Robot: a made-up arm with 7 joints. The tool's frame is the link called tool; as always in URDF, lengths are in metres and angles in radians. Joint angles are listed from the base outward. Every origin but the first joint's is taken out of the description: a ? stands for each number. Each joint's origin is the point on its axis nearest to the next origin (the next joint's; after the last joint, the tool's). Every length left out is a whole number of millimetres.
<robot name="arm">
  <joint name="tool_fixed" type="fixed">
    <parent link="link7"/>
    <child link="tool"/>
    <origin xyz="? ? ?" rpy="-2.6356 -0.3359 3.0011"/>
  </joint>
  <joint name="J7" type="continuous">
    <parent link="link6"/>
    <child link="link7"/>
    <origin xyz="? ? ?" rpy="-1.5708 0 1.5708"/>
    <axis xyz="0 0 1"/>
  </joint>
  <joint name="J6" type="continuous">
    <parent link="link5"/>
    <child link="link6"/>
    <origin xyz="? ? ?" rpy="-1.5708 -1.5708 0"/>
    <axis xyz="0 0 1"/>
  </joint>
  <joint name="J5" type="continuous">
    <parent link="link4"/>
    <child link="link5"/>
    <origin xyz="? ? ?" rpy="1.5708 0 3.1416"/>
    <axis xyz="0 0 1"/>
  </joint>
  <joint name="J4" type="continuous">
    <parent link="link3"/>
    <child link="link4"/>
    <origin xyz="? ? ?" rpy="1.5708 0 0"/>
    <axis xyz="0 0 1"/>
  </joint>
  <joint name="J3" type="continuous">
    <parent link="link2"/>
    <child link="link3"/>
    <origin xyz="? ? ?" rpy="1.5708 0 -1.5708"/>
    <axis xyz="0 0 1"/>
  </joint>
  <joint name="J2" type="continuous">
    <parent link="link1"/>
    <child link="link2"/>
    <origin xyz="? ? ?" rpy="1.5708 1.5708 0"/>
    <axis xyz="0 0 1"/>
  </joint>
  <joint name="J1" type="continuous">
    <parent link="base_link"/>
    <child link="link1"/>
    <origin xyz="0.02 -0.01 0.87" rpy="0 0 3.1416"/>
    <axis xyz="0 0 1"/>
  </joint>
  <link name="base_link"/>
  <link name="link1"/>
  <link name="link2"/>
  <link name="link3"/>
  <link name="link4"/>
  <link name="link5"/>
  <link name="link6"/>
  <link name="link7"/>
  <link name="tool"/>
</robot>
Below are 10 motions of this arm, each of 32 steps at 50 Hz.
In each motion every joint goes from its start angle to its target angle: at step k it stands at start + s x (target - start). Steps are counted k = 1, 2, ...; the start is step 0. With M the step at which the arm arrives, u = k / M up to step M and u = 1 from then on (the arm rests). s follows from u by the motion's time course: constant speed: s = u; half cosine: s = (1 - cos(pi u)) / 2; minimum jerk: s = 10 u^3 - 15 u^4 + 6 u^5.
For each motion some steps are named. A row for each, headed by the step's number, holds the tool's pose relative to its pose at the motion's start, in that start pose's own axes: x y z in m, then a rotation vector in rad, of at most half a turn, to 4 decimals.
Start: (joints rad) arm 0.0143 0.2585 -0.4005 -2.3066 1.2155 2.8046 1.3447
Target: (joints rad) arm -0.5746 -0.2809 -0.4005 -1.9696 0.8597 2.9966 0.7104
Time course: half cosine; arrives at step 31
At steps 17, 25, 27, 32:
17: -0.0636 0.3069 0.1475 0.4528 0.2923 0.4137
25: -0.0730 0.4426 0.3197 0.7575 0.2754 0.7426
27: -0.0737 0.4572 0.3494 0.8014 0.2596 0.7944
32: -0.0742 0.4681 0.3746 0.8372 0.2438 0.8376

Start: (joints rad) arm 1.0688 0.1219 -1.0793 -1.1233 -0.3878 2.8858 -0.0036
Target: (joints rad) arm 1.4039 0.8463 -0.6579 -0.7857 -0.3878 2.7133 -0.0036
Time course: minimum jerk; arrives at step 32
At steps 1, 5, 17, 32:
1: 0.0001 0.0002 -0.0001 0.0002 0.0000 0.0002
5: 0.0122 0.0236 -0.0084 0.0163 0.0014 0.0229
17: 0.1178 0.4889 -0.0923 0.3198 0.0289 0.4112
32: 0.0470 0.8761 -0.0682 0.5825 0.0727 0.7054

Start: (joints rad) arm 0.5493 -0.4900 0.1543 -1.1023 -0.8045 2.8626 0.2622
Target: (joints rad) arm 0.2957 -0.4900 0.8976 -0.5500 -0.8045 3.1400 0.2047
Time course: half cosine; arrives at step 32
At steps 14, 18, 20, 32:
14: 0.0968 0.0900 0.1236 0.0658 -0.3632 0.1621
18: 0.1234 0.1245 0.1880 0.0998 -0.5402 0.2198
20: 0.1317 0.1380 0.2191 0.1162 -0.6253 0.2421
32: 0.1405 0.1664 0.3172 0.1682 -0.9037 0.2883

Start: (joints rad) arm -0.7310 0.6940 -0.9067 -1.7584 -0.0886 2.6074 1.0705
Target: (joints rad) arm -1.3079 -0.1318 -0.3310 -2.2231 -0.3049 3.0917 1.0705
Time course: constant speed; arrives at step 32
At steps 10, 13, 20, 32:
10: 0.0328 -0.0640 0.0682 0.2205 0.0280 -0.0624
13: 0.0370 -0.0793 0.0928 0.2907 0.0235 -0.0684
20: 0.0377 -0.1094 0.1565 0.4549 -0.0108 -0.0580
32: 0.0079 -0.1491 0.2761 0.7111 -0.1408 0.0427

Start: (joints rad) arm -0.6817 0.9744 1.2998 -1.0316 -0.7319 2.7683 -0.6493
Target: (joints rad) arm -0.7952 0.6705 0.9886 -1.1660 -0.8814 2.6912 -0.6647
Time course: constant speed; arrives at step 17
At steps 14, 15, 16, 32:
14: 0.0063 0.0166 0.0851 -0.2323 0.4499 0.0941
15: 0.0052 0.0174 0.0917 -0.2485 0.4827 0.0964
16: 0.0039 0.0182 0.0983 -0.2646 0.5154 0.0981
32: 0.0024 0.0190 0.1051 -0.2806 0.5482 0.0992

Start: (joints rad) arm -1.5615 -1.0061 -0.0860 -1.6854 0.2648 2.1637 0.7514
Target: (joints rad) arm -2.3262 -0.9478 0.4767 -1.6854 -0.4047 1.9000 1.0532
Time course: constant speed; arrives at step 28
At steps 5, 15, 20, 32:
5: -0.0360 0.0211 -0.0626 -0.2056 -0.0531 0.0492
15: -0.0862 0.0213 -0.2051 -0.6196 -0.1934 0.1284
20: -0.0985 0.0005 -0.2789 -0.8245 -0.2774 0.1632
32: -0.0993 -0.0600 -0.3911 -1.1447 -0.4246 0.2203

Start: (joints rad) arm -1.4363 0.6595 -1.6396 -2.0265 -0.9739 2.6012 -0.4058
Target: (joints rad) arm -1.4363 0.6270 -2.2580 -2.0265 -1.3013 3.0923 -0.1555
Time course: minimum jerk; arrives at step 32
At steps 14, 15, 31, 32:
14: -0.1160 -0.0574 -0.0799 -0.0413 -0.0404 -0.1539
15: -0.1344 -0.0632 -0.0917 -0.0468 -0.0454 -0.1744
31: -0.3229 -0.0820 -0.2013 -0.0827 -0.0844 -0.3406
32: -0.3230 -0.0819 -0.2013 -0.0827 -0.0844 -0.3407

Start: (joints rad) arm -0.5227 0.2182 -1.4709 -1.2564 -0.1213 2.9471 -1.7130
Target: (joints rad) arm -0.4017 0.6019 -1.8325 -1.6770 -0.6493 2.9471 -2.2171
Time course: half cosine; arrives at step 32
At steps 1, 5, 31, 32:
1: 0.0008 0.0002 -0.0002 0.0000 0.0020 0.0031
5: 0.0200 0.0058 -0.0050 -0.0006 0.0490 0.0757
31: 0.2117 0.1658 -0.0798 0.0056 0.7194 1.2817
32: 0.2119 0.1662 -0.0800 0.0057 0.7208 1.2847

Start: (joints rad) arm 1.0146 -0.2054 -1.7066 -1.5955 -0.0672 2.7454 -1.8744
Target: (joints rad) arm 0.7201 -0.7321 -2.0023 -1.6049 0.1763 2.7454 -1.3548
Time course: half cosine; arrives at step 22
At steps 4, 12, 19, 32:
4: -0.0469 0.0164 -0.0316 0.0488 -0.0392 -0.0997
12: -0.2967 0.1955 -0.2170 0.3212 -0.2777 -0.7324
19: -0.4222 0.4067 -0.3392 0.4970 -0.4646 -1.2387
32: -0.4321 0.4342 -0.3520 0.5156 -0.4870 -1.2988

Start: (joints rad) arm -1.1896 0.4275 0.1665 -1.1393 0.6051 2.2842 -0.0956
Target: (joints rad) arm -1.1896 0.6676 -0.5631 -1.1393 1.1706 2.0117 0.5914
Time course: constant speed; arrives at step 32
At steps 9, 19, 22, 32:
9: -0.0073 -0.1176 0.0575 0.0748 -0.1711 -0.3453
19: -0.0322 -0.2255 0.1280 0.1584 -0.3883 -0.6874
22: -0.0421 -0.2528 0.1502 0.1844 -0.4578 -0.7804
32: -0.0796 -0.3259 0.2261 0.2764 -0.6993 -1.0545

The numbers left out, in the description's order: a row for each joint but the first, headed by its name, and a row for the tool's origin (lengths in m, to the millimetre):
tool: 0.01 -0.03 0
J7: -0.01 -0.06 0
J6: -0.01 0.02 0
J5: -0.13 0.56 0
J4: 0.05 0.05 0
J3: -0.45 0.01 0
J2: -0.02 -0.05 0

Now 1 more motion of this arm.
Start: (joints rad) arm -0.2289 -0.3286 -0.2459 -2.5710 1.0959 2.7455 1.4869
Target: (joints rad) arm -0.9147 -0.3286 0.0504 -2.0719 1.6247 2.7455 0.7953
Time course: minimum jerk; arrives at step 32
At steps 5, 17, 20, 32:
5: -0.0053 0.0087 -0.0013 0.0180 0.0165 0.0040
17: -0.0954 0.1603 0.0019 0.3507 0.2831 0.1366
20: -0.1229 0.2052 0.0122 0.4579 0.3542 0.2008
32: -0.1680 0.2742 0.0369 0.6350 0.4561 0.3279

